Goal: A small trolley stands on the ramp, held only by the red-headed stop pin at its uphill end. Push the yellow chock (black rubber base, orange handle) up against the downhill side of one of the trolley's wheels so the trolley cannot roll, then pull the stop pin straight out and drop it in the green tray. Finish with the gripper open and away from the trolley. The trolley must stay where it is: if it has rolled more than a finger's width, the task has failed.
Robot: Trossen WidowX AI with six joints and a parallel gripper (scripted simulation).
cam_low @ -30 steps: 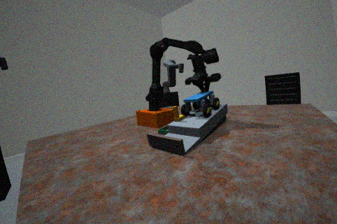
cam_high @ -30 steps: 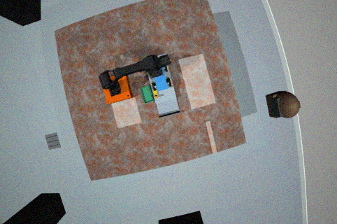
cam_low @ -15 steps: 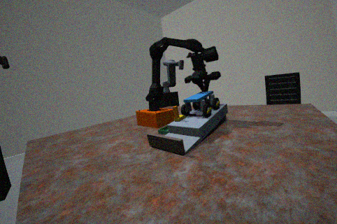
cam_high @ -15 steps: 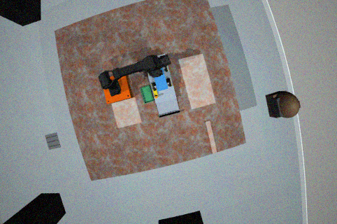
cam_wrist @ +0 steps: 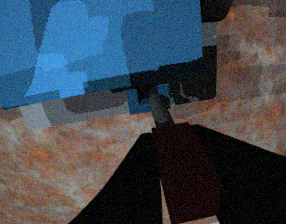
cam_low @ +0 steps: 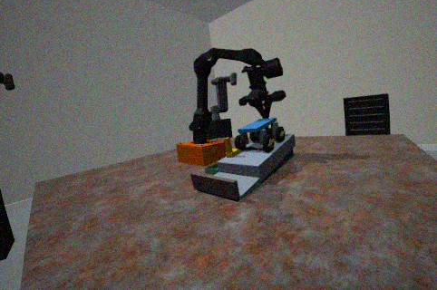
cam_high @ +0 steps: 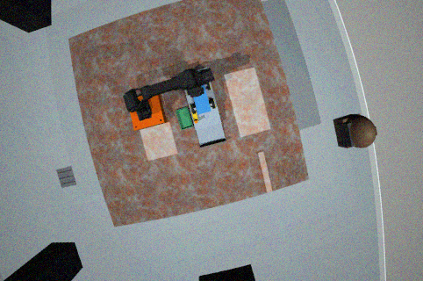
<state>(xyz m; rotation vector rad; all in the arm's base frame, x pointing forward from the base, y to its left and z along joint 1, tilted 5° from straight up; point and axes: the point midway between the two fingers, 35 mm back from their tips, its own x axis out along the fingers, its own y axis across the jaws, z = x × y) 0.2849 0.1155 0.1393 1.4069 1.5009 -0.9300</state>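
Right now the green tray is 200 mm to the right of my gripper tip, 180 mm below it and 80 mm behind it. From my gripper tip the other things lie so: grey ramp (120 mm below, 110 mm to the right, 30 mm ahead); stop pin (right at my gripper tip); blue-topped trolley (100 mm to the right, 50 mm below, 30 mm ahead).
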